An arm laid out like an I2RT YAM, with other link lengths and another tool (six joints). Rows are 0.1 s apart.
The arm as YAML. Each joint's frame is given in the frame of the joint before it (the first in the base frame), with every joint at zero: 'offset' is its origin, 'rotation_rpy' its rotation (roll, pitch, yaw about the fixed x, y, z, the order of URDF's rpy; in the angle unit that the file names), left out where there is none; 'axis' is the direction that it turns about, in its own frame. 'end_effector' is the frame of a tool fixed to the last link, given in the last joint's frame.
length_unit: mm
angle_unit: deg
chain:
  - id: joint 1
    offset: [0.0, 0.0, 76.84]
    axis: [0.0, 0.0, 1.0]
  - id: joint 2
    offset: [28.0, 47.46, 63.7]
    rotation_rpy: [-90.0, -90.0, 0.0]
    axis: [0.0, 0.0, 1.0]
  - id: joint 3
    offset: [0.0, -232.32, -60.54]
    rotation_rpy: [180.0, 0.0, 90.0]
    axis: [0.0, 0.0, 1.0]
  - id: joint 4
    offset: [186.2, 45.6, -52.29]
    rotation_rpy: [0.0, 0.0, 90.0]
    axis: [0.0, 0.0, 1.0]
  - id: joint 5
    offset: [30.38, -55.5, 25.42]
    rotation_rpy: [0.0, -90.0, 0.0]
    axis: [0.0, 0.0, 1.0]
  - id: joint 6
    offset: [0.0, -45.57, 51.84]
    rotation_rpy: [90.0, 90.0, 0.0]
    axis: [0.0, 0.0, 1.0]
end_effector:
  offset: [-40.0, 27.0, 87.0]
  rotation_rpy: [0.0, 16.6, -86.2]
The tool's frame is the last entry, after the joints.
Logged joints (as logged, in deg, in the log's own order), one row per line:
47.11 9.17 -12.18 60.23 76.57 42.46
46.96 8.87 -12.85 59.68 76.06 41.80
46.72 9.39 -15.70 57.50 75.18 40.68
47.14 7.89 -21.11 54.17 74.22 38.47
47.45 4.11 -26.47 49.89 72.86 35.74
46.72 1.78 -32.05 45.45 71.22 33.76
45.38 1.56 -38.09 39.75 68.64 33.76
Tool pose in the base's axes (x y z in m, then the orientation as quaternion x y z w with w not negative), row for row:
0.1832 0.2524 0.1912 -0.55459 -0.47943 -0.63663 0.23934
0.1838 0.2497 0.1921 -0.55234 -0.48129 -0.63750 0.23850
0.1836 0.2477 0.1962 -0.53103 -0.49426 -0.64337 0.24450
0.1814 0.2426 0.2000 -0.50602 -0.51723 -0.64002 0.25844
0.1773 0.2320 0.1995 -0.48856 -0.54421 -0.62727 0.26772
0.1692 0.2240 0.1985 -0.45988 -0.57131 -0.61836 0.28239
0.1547 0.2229 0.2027 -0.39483 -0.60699 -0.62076 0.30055
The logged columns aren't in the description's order. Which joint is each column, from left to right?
Columns, left to right: joint 3, joint 4, joint 5, joint 6, joint 2, joint 1.
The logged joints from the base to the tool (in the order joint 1, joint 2, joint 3, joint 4, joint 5, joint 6), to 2 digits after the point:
42.46 76.57 47.11 9.17 -12.18 60.23
41.80 76.06 46.96 8.87 -12.85 59.68
40.68 75.18 46.72 9.39 -15.70 57.50
38.47 74.22 47.14 7.89 -21.11 54.17
35.74 72.86 47.45 4.11 -26.47 49.89
33.76 71.22 46.72 1.78 -32.05 45.45
33.76 68.64 45.38 1.56 -38.09 39.75

